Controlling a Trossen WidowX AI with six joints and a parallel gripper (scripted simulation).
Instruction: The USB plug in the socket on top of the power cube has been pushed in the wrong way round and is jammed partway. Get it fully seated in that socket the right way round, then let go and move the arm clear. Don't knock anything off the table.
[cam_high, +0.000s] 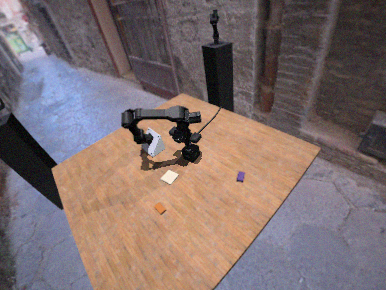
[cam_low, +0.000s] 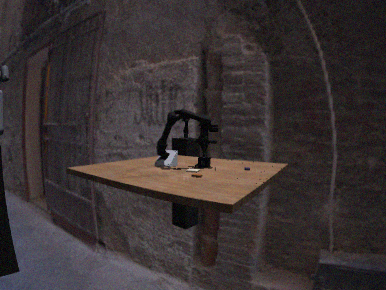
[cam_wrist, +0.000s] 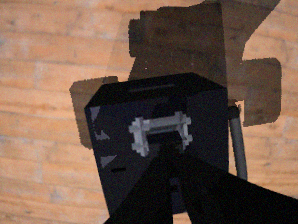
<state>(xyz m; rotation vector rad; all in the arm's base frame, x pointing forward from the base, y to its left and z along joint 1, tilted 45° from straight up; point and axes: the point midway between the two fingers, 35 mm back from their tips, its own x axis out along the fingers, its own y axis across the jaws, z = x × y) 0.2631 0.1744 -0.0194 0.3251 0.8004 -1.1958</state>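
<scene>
The dark USB plug is 2 cm below my gripper tip. The rest, counted from my gripper tip: small orange block 31 cm to the right, 19 cm ahead, 10 cm below; cream block 17 cm to the right, 10 cm below, 5 cm ahead; purple block 31 cm ahead, 12 cm to the left, 10 cm below.
</scene>
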